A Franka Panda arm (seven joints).
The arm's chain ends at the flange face. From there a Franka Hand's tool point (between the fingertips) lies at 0.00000 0.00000 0.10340 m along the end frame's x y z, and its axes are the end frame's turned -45 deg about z.
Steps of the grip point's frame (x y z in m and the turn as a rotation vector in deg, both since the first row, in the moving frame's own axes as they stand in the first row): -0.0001, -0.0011, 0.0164, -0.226, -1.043, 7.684; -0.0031, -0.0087, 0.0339, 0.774, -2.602, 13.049; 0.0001, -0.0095, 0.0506, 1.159, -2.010, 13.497; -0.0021, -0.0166, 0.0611, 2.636, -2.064, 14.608; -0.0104, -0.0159, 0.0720, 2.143, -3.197, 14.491; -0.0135, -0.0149, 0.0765, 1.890, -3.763, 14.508; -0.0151, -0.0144, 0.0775, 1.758, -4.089, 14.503
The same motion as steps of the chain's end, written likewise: 0.0003, -0.0023, 0.0164, -0.897, -0.578, 7.684; -0.0038, -0.0058, 0.0340, -1.293, -2.387, 13.049; -0.0025, -0.0074, 0.0507, -0.602, -2.241, 13.497; -0.0074, -0.0088, 0.0613, 0.404, -3.323, 14.608; -0.0117, -0.0044, 0.0722, -0.745, -3.776, 14.491; -0.0127, -0.0024, 0.0768, -1.324, -3.997, 14.508; -0.0131, -0.0015, 0.0778, -1.648, -4.134, 14.503
